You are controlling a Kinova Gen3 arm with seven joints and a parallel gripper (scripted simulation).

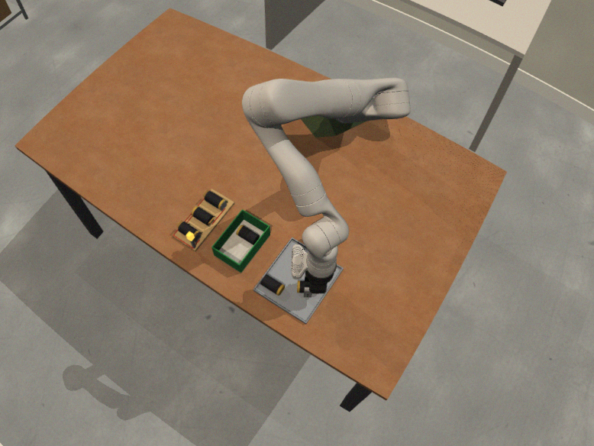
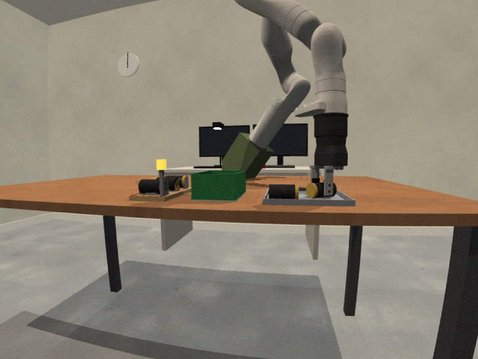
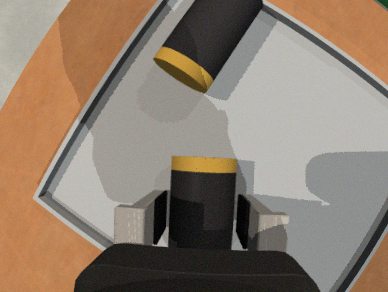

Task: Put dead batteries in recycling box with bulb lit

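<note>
Now: the grey tray 10 mm behind my hand, 40 mm to the right of it and 20 mm below it. Round my hand: green recycling box (10 mm ahead, 240 mm to the right, 10 mm below).
</note>
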